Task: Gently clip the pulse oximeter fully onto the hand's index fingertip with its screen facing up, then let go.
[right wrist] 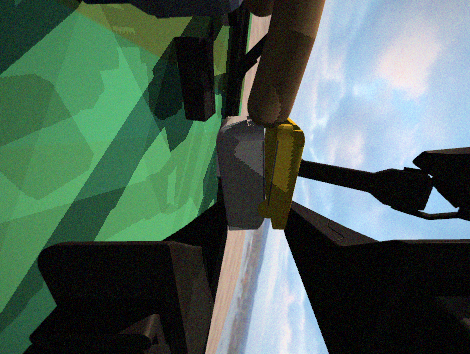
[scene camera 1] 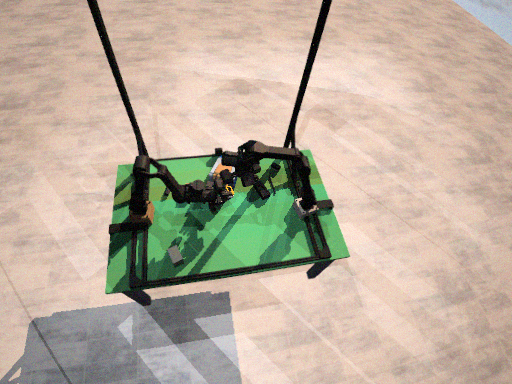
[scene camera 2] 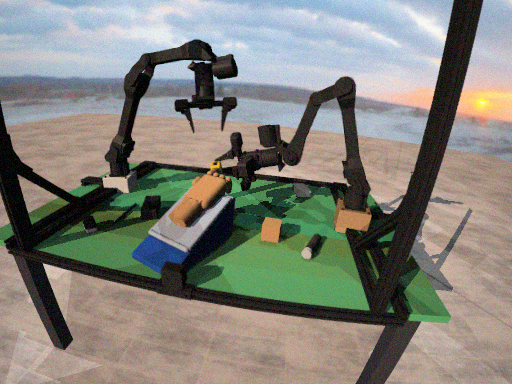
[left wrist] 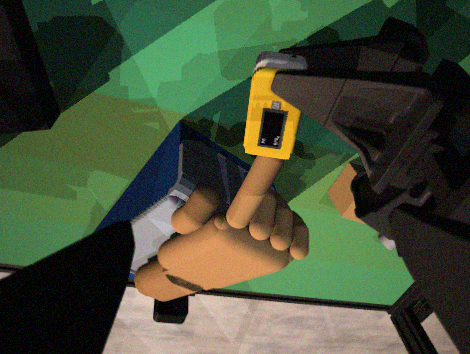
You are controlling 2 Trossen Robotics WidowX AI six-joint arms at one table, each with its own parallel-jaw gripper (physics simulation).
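Where they show: left gripper, fingertip midpoint: [right wrist: 465, 197] [scene camera 1: 236, 178] [scene camera 2: 208, 132] [left wrist: 263, 227]; right gripper, fingertip midpoint: [right wrist: 254, 205] [scene camera 1: 231, 195] [scene camera 2: 215, 165] [left wrist: 274, 68]; left arm's base, link origin: [scene camera 1: 306, 204] [scene camera 2: 119, 174]; right arm's base, link origin: [scene camera 1: 140, 209] [scene camera 2: 354, 206].
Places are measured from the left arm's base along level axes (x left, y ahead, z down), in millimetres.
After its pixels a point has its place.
Observation:
The yellow-and-grey pulse oximeter [scene camera 1: 229, 189] {x -166, y 392, z -107 mm} [scene camera 2: 215, 165] {x -185, y 393, z -108 mm} [left wrist: 272, 129] {x -167, y 391, z -107 mm} [right wrist: 242, 175] {x -167, y 412, z -87 mm} is held by my right gripper [scene camera 2: 220, 166] {x -136, y 391, z -92 mm} [right wrist: 254, 205] {x -136, y 391, z -92 mm}, which is shut on its end away from the hand. Its dark screen faces the left wrist camera, upward. The tan hand [scene camera 2: 205, 187] {x -318, y 375, z -87 mm} [left wrist: 225, 255] {x -284, y 375, z -99 mm} lies on a sloped support, index finger [left wrist: 252, 192] [right wrist: 290, 60] stretched out toward the oximeter. In the right wrist view the rounded fingertip shows at the oximeter's mouth end, overlapping its edge; how deep it sits I cannot tell. My left gripper [scene camera 2: 208, 131] {x -153, y 365, z -205 mm} is open and empty, high above the hand.
The blue-and-grey wedge [scene camera 2: 150, 251] {x -449, y 254, z 31 mm} [left wrist: 155, 185] {x -277, y 316, z -17 mm} bears the hand. An orange block [scene camera 2: 271, 230] {x -348, y 559, z 21 mm} [left wrist: 345, 192] {x -318, y 540, z 29 mm} and a dark cylinder with a pale end [scene camera 2: 311, 246] {x -407, y 660, z 33 mm} lie to its right in scene camera 2. A black block [scene camera 2: 151, 206] {x -221, y 193, z 25 mm} stands left of it; a grey block [scene camera 1: 175, 254] {x 19, y 734, z 29 mm} [scene camera 2: 302, 190] {x -23, y 730, z 29 mm} lies farther off.

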